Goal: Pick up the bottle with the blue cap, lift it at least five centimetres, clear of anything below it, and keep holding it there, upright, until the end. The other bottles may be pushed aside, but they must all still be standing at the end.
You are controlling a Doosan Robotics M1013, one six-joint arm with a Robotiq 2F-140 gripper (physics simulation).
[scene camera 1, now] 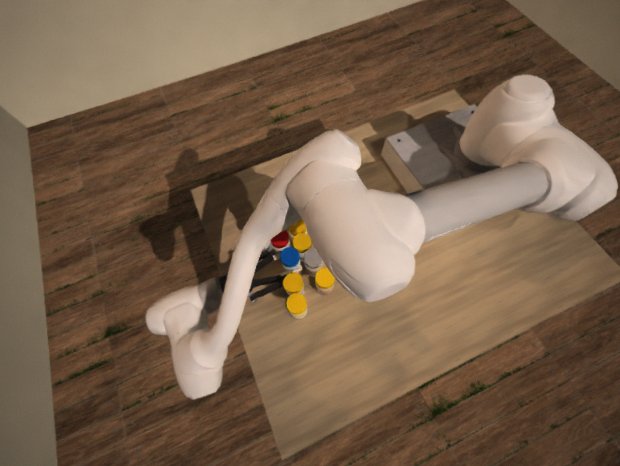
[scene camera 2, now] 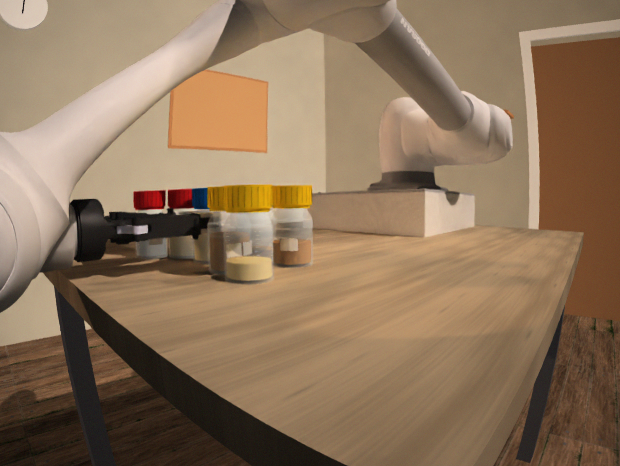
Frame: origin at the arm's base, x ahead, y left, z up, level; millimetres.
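Seen in the pictures: gripper, fingertip midpoint: [scene camera 1: 297, 258] [scene camera 2: 222, 219]; arm's base, link origin: [scene camera 1: 476, 158].
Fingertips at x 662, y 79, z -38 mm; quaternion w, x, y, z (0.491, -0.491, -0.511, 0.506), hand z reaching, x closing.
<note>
Offsets run from my fingertips to a thing's top centre. "spot": to the spot under its first point.
The bottle with the blue cap {dx +22, dy +1, dz +47 mm} [scene camera 1: 289, 257] [scene camera 2: 200, 197] stands upright on the table among the other bottles; its base shows low at table height in the scene camera 2 view, partly hidden. My gripper [scene camera 1: 284, 269] [scene camera 2: 204, 225] reaches in level from the table's left end, its fingers on either side of this bottle and shut on it. A yellow-capped bottle {dx +40, dy +77, dz +47 mm} [scene camera 1: 293, 283] [scene camera 2: 217, 240] stands right beside the near finger and hides part of the grip in the scene camera 2 view. A red-capped bottle {dx +30, dy -68, dz +47 mm} [scene camera 1: 280, 239] [scene camera 2: 180, 198] stands beyond the other finger.
A grey-capped bottle {dx -40, dy +31, dz +47 mm} [scene camera 1: 313, 260] stands close to the blue-capped one. More yellow-capped bottles {dx +53, dy +134, dz +47 mm} [scene camera 1: 296, 304] {dx -47, dy +98, dz +47 mm} [scene camera 1: 324, 278] {dx -27, dy -27, dz +47 mm} [scene camera 1: 301, 242] and another red-capped bottle {spot: dx +88, dy -78, dz +33 mm} [scene camera 2: 149, 199] stand around. The arm partly covers the group from above. The robot's base block [scene camera 1: 421, 155] [scene camera 2: 370, 212] stands farther back.
</note>
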